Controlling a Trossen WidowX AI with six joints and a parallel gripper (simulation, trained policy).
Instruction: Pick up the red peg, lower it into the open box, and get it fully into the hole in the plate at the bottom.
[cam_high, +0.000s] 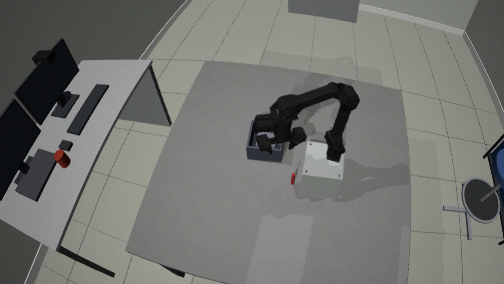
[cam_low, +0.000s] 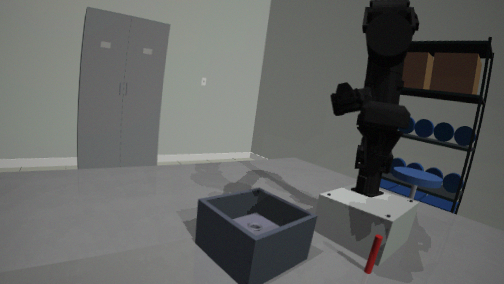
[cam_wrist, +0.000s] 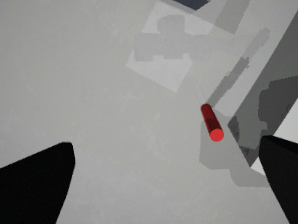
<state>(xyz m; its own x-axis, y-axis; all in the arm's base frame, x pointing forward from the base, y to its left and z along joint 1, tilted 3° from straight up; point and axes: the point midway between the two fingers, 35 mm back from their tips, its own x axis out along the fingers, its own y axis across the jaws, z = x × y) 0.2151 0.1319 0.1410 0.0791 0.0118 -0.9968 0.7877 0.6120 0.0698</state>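
My gripper tip is 170 mm above the red peg, 70 mm past it and 10 mm to the right of it. Also, from my gripper tip: dark box: 180 mm below, 130 mm to the right, 110 mm ahead.
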